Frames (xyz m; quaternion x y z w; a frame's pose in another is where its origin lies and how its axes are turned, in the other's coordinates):
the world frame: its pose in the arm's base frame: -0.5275 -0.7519 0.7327 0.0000 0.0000 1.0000 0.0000
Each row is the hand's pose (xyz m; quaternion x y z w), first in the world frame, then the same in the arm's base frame.
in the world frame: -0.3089 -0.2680 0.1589 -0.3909 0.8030 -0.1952 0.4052
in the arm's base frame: -0.2186 -0.4839 0.8916 -0.8030 -0.3909 0.4052 0.1952
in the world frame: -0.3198 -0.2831 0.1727 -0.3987 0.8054 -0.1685 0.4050
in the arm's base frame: -0.2077 -0.4688 0.9054 -0.8054 -0.3987 0.4050 0.1685
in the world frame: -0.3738 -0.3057 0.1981 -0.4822 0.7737 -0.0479 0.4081
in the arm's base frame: -0.1537 -0.4462 0.9308 -0.7737 -0.4822 0.4081 0.0479
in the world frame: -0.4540 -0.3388 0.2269 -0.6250 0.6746 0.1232 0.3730
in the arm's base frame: -0.0735 -0.4131 0.9596 0.6746 0.6250 -0.3730 0.1232
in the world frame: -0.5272 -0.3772 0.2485 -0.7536 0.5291 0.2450 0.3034
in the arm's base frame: -0.0003 -0.3747 0.9812 0.5291 0.7536 -0.3034 0.2450
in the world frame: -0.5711 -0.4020 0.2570 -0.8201 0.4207 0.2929 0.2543
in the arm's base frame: 0.0436 -0.3499 0.9897 0.4207 0.8201 -0.2543 0.2929
